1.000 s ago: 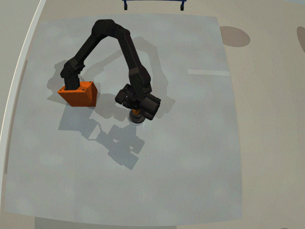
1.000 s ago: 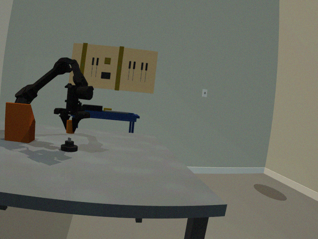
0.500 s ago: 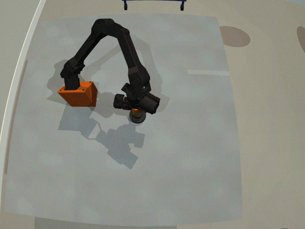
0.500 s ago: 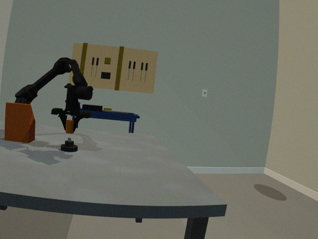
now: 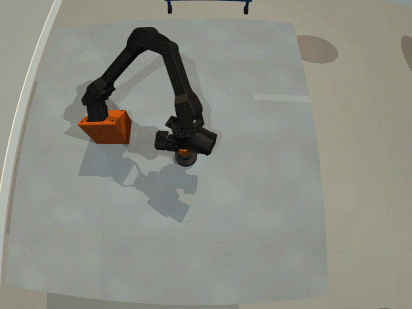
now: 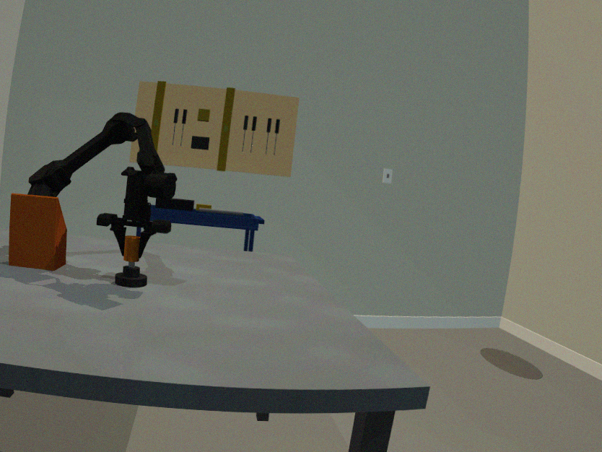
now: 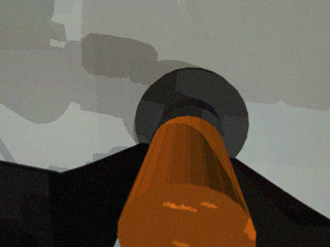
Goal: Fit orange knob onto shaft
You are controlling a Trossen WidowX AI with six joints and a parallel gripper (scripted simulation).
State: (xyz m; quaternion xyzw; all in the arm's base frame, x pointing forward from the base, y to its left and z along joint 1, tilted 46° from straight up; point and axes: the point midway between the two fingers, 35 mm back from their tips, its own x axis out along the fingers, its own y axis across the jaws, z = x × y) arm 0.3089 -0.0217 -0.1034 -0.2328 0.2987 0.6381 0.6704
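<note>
The orange knob is 4 cm above my gripper tip. Also, from my gripper tip: round pedestal 4 cm below.
</note>
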